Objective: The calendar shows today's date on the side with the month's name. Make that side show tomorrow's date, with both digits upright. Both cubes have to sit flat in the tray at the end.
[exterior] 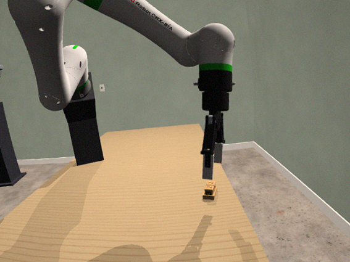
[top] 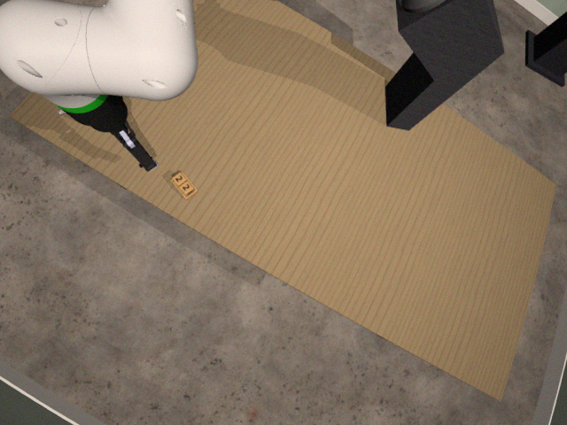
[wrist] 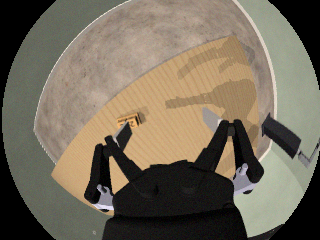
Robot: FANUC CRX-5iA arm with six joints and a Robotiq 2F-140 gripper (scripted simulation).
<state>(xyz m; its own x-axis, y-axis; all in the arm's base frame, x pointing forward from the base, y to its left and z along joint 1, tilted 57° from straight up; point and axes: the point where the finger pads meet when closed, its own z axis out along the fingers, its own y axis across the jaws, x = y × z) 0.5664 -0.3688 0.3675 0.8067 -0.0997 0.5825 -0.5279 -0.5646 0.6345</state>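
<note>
Right now my hand is 20 mm short of the wooden tray, 110 mm to the right of it and 160 mm above it.
</note>
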